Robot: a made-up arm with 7 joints.
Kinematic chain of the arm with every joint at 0, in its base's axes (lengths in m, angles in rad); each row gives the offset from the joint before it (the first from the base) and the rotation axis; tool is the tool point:
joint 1: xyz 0 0.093 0 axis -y
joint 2: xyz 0 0.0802 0 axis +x
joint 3: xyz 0 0 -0.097 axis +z
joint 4: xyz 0 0 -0.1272 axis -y
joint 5: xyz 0 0 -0.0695 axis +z
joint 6: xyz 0 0 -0.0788 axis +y
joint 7: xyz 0 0 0 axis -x
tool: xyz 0 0 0
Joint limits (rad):
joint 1: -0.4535..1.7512
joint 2: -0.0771..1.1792
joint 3: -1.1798..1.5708
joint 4: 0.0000..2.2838
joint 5: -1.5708..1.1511
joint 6: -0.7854..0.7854
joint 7: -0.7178..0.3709
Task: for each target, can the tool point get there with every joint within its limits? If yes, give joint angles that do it. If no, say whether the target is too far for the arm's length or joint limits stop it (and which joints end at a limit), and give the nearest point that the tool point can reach.
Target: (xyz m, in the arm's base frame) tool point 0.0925 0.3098 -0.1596
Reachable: yes | joints 0.2508 0.0221 1.2101 1.8697 0.3180 -0.2364 -0.2081
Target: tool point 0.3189 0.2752 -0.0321
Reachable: yes | joints 1.1937 0.5602 -0.7238 0.9084 0.4313 0.2060 -0.0727
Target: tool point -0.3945 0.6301 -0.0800
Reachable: no: too far | nearest point -0.0771 0.5016 -0.1581 | short by 0.351 m
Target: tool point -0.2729 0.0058 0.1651
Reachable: no: joint limits stop it (at a limit: joint 1, joint 2, joint 4) | nearest point 0.1040 0.0897 0.1047 | short by 0.391 m
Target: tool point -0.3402 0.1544 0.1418
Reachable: no: joint limits stop it (at a limit: joint 1, joint 2, joint 4) | nearest point -0.0468 0.3255 0.0581 | short by 0.350 m
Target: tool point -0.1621 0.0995 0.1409
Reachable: no: joint limits stop it (at a limit: joint 1, joint 2, joint 4) | nearest point -0.0203 0.3120 0.0953 | short by 0.260 m
